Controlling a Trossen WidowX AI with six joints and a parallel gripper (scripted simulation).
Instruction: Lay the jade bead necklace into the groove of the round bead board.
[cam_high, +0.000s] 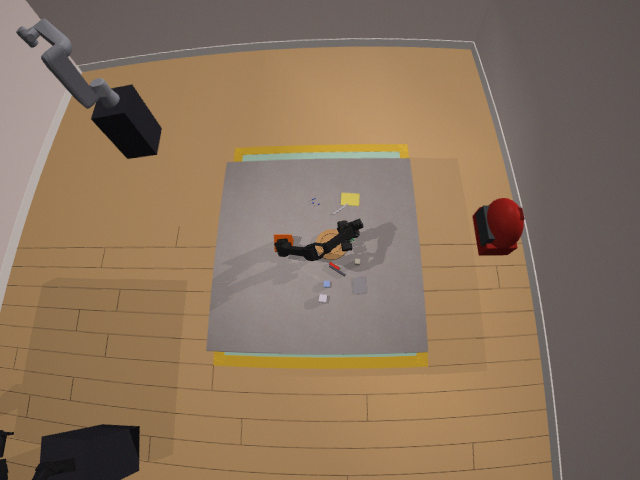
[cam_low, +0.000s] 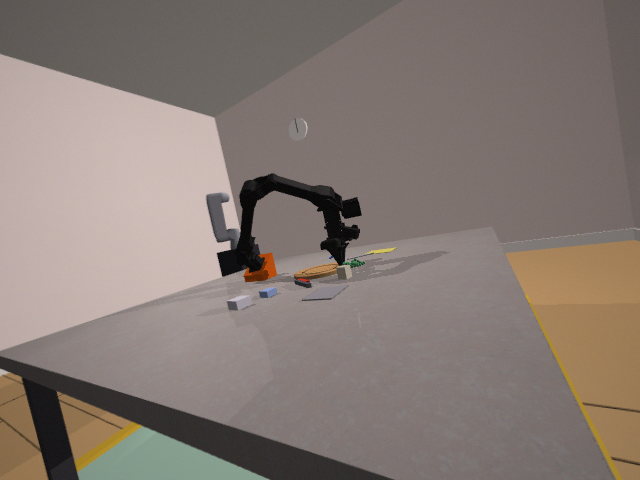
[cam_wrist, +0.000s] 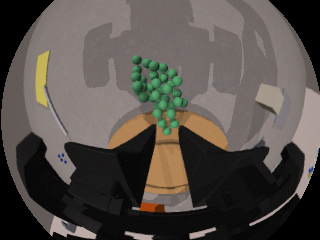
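The round wooden bead board is 8 cm behind my gripper tip, 2 cm to the right of it and 1 cm below it. From my gripper tip the other things lie so: beige cube: 7 cm ahead, 14 cm to the right; red-handled tool: 7 cm behind, 17 cm to the right, 1 cm below; grey sheet: 7 cm ahead, 29 cm to the right, 1 cm below.
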